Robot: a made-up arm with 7 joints.
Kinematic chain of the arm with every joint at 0, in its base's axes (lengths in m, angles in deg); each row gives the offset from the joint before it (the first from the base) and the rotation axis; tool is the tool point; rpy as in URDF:
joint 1: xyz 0 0 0.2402 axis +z
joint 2: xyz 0 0 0 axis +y
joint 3: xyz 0 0 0.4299 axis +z
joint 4: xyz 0.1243 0 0 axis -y
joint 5: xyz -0.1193 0 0.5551 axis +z
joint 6: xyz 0 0 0 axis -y
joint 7: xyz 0.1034 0 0 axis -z
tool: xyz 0 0 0 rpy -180 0 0
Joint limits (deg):
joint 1: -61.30..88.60
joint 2: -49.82..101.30
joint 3: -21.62..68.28
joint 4: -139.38..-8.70
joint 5: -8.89..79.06
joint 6: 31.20..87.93
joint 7: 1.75..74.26
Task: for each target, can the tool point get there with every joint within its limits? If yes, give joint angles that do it. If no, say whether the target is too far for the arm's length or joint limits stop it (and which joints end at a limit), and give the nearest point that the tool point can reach.
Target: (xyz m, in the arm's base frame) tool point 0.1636 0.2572 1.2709
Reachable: yes | joints 45.37 -13.58 3.28 -46.15 39.13 58.88 62.20
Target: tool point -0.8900 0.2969 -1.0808
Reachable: no: too far | nearest point -0.4552 0.3529 -0.4825 | short by 0.742 m
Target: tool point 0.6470 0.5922 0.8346
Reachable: yes | joints 10.13 23.29 46.03 -60.54 13.73 78.39 34.97
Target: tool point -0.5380 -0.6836 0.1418
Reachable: no: joint limits stop it (at a limit: joint 1, joint 3, joint 5, joint 6) | nearest point 0.0511 -0.5810 0.0862 | short by 0.601 m
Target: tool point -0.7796 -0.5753 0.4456
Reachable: no: joint limits stop it (at a limit: joint 1, joint 2, joint 3, joint 5, joint 6) | nearest point -0.7035 -0.3332 0.7761 | short by 0.417 m
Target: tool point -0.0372 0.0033 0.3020
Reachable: no: joint limits stop it (at a limit: joint 1, joint 2, joint 4, joint 6) | nearest point -0.3232 0.2960 0.5626 | short by 0.485 m
